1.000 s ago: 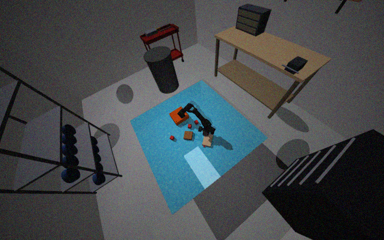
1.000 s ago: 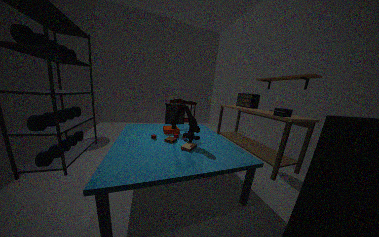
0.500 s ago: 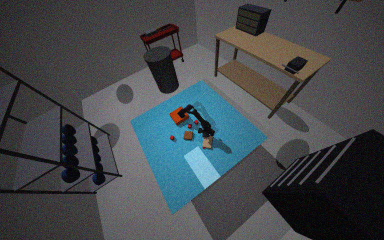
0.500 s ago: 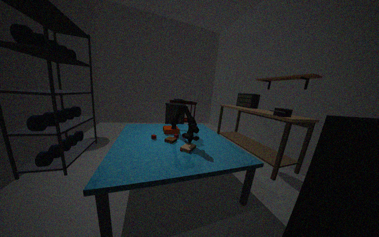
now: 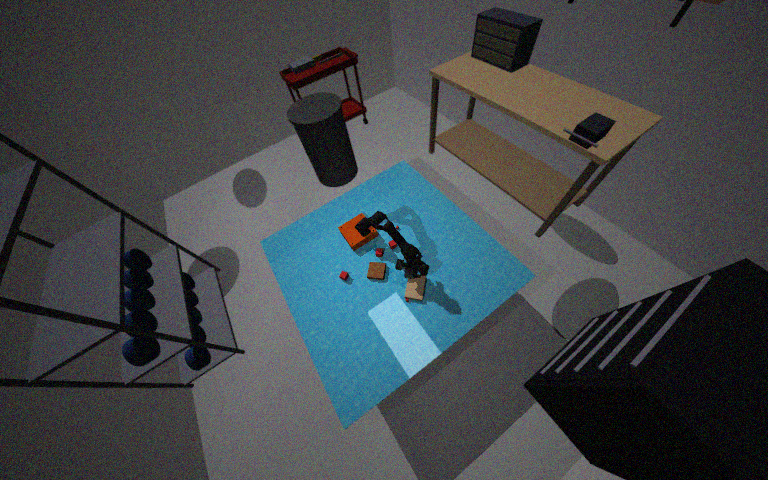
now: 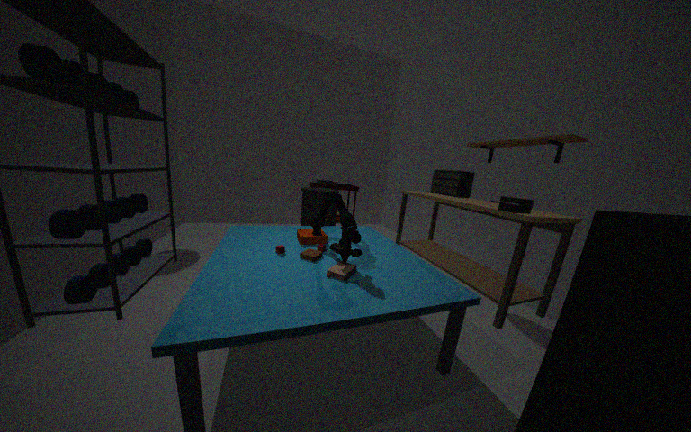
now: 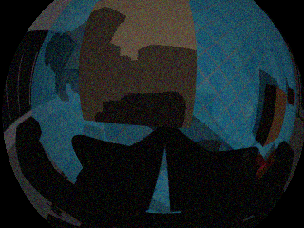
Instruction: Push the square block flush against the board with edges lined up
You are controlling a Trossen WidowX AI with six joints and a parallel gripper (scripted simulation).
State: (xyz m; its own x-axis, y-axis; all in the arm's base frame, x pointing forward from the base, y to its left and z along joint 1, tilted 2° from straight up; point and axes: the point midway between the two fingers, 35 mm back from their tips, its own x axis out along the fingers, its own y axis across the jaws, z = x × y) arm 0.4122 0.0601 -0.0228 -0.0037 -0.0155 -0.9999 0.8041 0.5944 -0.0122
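My gripper tip is now 160 mm to the left of the square brown block and 150 mm past it. The rest, counted from my gripper tip: tan board 80 mm ahead, 40 mm to the right.
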